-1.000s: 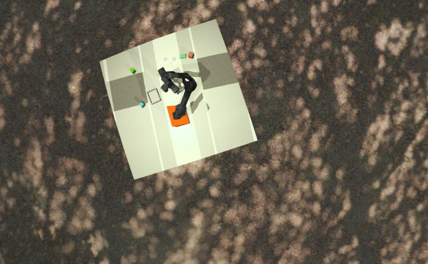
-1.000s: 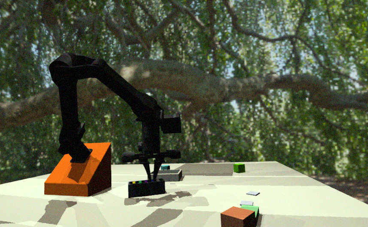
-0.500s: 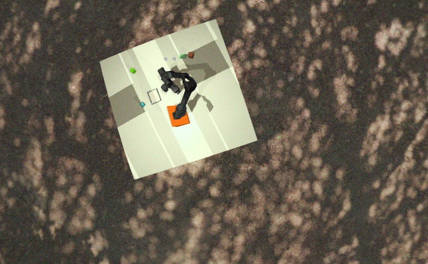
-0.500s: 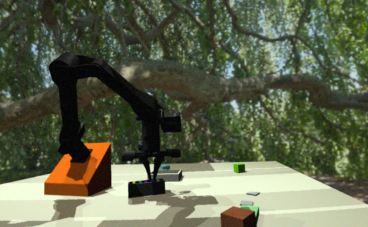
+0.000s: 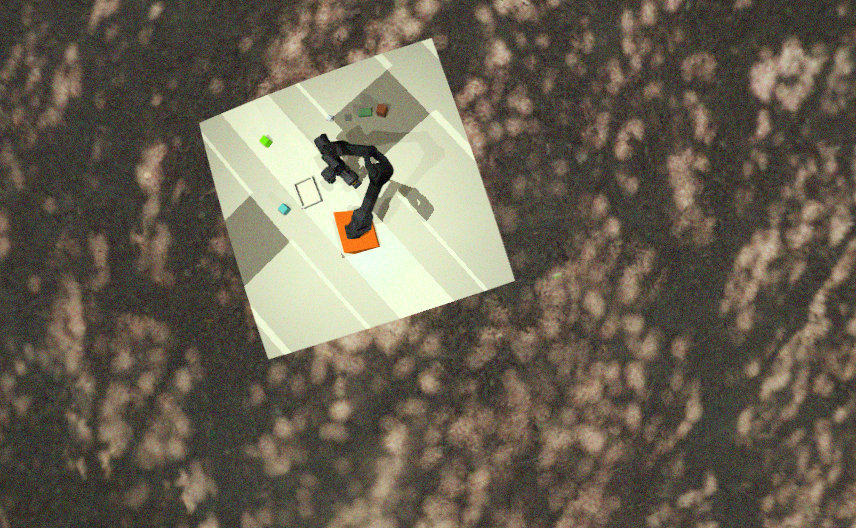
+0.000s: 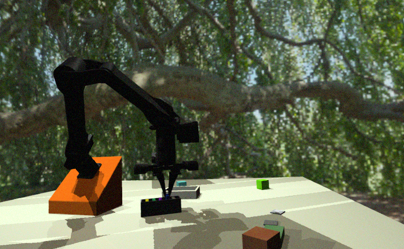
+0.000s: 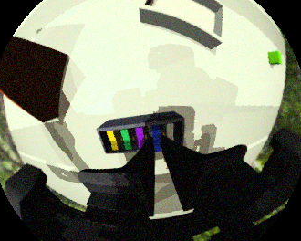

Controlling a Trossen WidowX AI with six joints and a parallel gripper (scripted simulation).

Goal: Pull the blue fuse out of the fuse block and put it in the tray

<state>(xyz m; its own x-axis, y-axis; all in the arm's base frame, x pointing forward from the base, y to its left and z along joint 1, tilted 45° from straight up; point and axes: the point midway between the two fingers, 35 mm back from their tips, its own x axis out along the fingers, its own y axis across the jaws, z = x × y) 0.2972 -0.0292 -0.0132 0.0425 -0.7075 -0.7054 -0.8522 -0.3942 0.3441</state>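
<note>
Right now my gripper tip is 20 mm past the purple fuse, 10 mm to the left of it and 20 mm above it. Also, from my gripper tip: blue fuse: 10 mm below; then yellow fuse: 50 mm behind, 30 mm to the right, 20 mm below; then green fuse: 30 mm behind, 20 mm to the right, 20 mm below.
</note>
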